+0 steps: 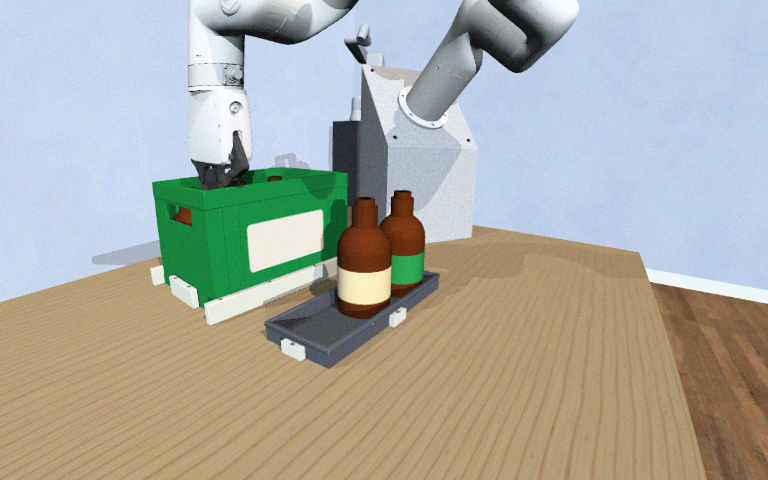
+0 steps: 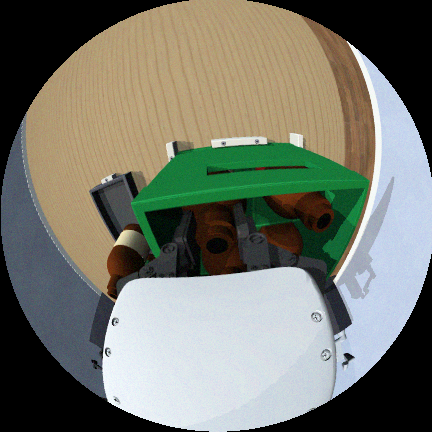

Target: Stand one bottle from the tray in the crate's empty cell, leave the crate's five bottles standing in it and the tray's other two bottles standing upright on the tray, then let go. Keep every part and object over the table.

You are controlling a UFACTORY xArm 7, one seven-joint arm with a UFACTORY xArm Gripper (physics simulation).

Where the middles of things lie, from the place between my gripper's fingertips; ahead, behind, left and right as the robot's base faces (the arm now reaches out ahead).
Right now my hand is 12 cm above the white rail [image 1: 239, 302], 9 cm past it and 4 cm to the right of it.
